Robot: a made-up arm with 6 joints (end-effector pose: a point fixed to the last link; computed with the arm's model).
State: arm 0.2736 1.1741 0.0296 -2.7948 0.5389 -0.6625
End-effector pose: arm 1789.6 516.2 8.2 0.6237 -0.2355 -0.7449 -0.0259
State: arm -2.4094 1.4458 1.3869 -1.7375 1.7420 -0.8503
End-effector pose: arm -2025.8 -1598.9 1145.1 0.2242 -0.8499 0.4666 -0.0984
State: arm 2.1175 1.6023 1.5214 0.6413 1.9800 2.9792
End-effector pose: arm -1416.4 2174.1 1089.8 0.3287 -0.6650 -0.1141 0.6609
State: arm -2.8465 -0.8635 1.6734 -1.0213 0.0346 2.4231
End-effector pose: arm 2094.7 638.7 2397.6 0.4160 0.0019 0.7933 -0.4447
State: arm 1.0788 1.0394 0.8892 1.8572 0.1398 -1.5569
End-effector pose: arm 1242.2 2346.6 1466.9 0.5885 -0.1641 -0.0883 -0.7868
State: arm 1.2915 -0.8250 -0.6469 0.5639 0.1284 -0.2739
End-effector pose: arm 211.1 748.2 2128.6 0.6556 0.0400 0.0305 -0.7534
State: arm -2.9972 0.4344 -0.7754 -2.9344 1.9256 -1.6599
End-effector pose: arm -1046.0 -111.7 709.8 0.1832 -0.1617 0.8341 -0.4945
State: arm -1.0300 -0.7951 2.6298 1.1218 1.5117 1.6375
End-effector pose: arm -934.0 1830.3 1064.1 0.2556 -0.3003 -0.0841 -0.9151
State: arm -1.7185 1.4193 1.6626 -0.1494 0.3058 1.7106
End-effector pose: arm -405.8 -2626.3 1696.6 0.7397 0.3415 0.4435 0.3736
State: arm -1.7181 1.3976 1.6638 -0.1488 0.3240 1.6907
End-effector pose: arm -402.3 -2606.5 1757.1 0.7477 0.3214 0.4491 0.3687
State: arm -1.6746 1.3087 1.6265 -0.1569 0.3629 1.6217
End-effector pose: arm -282.8 -2558.9 1935.0 0.7591 0.2550 0.4598 0.3838
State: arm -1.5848 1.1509 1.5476 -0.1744 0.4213 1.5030
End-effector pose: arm -51.6 -2442.3 2219.1 0.7631 0.1392 0.4690 0.4223
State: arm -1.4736 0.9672 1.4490 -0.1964 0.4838 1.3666
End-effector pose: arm 199.8 -2243.7 2516.4 0.7479 0.0046 0.4665 0.4721
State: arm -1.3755 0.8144 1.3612 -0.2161 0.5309 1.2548
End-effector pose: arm 381.8 -2034.0 2732.6 0.7199 -0.1042 0.4527 0.5157
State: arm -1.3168 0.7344 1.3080 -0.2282 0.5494 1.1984
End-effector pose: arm 475.5 -1914.3 2827.4 0.6986 -0.1567 0.4391 0.5428
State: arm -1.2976 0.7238 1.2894 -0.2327 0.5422 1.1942
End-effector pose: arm 512.6 -1905.1 2825.2 0.6926 -0.1574 0.4325 0.5554
